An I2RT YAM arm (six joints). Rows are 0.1 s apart.
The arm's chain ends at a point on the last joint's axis. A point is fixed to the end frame.
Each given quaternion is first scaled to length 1.
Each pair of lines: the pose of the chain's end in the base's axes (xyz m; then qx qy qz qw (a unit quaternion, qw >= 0)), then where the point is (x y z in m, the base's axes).
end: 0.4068, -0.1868, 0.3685, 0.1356, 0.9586, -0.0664, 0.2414
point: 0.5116 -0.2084 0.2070
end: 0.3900, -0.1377, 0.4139, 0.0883, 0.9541, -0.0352, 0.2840
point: 0.5098 -0.1430 0.2618
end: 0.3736, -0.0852, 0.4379, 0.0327, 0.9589, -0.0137, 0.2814
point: 0.4919 -0.0747 0.2849
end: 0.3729, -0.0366, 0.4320, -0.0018, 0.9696, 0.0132, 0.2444
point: 0.4778 -0.0116 0.2711
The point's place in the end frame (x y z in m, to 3 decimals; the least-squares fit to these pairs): -0.016 0.020 0.192
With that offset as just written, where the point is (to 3 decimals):
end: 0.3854, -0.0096, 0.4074, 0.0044, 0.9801, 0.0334, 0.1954
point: 0.474 0.022 0.238
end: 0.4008, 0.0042, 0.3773, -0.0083, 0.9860, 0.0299, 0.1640
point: 0.477 0.036 0.202
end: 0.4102, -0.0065, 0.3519, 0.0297, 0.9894, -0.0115, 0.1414
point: 0.480 0.007 0.172
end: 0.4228, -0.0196, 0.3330, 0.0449, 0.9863, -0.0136, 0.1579
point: 0.499 -0.009 0.155
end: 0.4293, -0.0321, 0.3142, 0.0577, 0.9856, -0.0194, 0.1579
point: 0.506 -0.025 0.137
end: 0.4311, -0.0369, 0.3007, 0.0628, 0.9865, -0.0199, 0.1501
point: 0.505 -0.030 0.122
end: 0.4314, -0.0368, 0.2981, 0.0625, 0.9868, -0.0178, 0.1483
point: 0.505 -0.029 0.119
